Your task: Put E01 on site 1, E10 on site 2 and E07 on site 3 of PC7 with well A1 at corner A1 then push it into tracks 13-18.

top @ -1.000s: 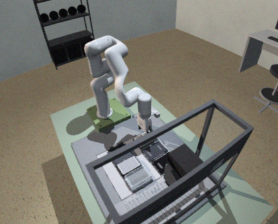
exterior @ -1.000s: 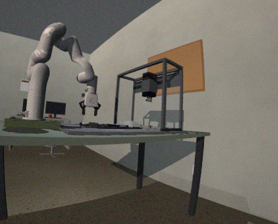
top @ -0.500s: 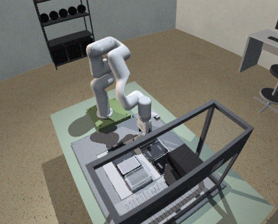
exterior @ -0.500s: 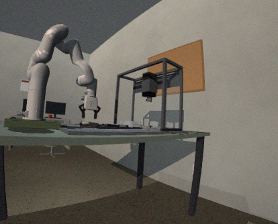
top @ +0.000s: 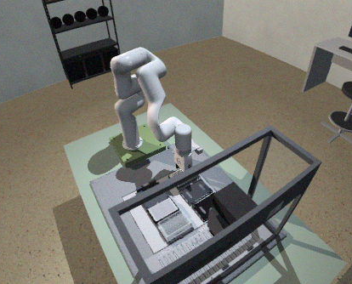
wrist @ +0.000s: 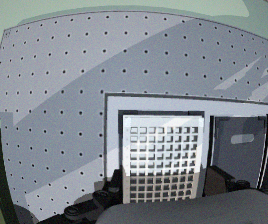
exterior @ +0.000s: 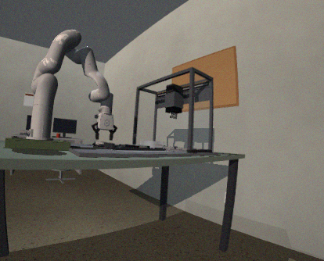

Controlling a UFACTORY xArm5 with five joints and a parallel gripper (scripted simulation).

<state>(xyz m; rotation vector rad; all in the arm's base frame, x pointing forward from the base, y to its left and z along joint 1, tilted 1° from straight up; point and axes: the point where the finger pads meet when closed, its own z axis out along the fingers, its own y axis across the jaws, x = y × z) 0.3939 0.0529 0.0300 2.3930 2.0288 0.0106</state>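
My gripper is now 30 mm above the 96-well plate E01. The rest, counted from my hand: nest S3: 220 mm ahead, 40 mm to the right, 40 mm below; then nest S2: 110 mm ahead, 40 mm below, 20 mm to the right; then plate carrier PC7: 210 mm to the right, 80 mm ahead, 30 mm below.
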